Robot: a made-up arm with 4 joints. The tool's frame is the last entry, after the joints.
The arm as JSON. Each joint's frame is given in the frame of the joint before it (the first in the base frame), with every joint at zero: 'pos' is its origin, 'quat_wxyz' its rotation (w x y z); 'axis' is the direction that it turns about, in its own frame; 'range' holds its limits. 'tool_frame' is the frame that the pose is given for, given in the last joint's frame.
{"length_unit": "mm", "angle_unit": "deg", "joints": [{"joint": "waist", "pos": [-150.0, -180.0, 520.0], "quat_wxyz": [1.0, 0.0, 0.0, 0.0], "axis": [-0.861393, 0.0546, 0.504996], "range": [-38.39, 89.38]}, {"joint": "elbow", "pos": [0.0, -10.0, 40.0], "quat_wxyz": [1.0, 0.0, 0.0, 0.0], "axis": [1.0, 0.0, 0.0], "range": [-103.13, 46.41]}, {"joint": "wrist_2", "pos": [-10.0, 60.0, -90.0], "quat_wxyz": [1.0, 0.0, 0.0, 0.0], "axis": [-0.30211, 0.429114, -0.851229], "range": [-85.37, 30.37]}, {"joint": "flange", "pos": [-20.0, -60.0, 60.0], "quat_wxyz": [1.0, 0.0, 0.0, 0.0], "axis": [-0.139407, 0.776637, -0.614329], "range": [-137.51, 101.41]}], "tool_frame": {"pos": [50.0, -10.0, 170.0], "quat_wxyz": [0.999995, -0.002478, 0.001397, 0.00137]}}
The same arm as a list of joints. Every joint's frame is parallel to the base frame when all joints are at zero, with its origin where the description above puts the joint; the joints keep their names.
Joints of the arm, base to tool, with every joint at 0 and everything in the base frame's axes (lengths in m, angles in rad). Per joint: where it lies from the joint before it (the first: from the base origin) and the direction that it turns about. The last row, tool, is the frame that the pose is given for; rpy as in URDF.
waist: axis -0.861393 0.0546 0.504996 origin -0.15 -0.18 0.52
elbow: axis 1 0 0 origin 0 -0.01 0.04
wrist_2: axis -0.30211 0.429114 -0.851229 origin -0.01 0.06 -0.09
flange: axis -0.139407 0.776637 -0.614329 origin -0.02 -0.06 0.06
tool: origin 0.05 -0.01 0.17 rpy -0.005 0.0028 0.0027
Joint limits (rad, base to tool): -0.67..1.56 -1.8..0.81 -1.49..0.5301 -2.4..1.7699

